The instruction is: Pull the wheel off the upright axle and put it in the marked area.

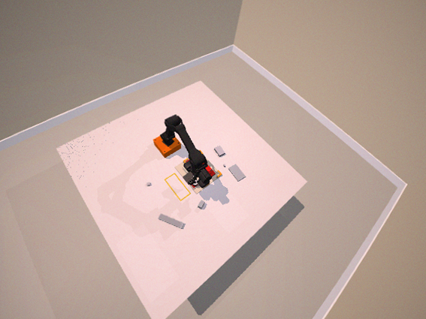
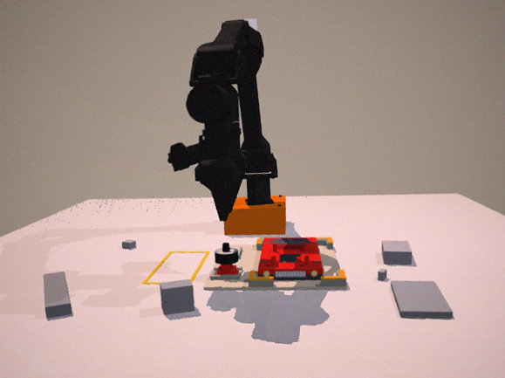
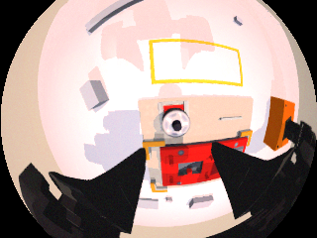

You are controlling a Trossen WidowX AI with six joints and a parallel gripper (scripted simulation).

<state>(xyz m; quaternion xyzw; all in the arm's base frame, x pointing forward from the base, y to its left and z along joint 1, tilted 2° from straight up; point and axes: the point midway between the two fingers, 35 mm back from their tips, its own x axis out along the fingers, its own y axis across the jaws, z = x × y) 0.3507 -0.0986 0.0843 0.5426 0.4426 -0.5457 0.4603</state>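
Right now my gripper tip is 7 cm above the wheel.
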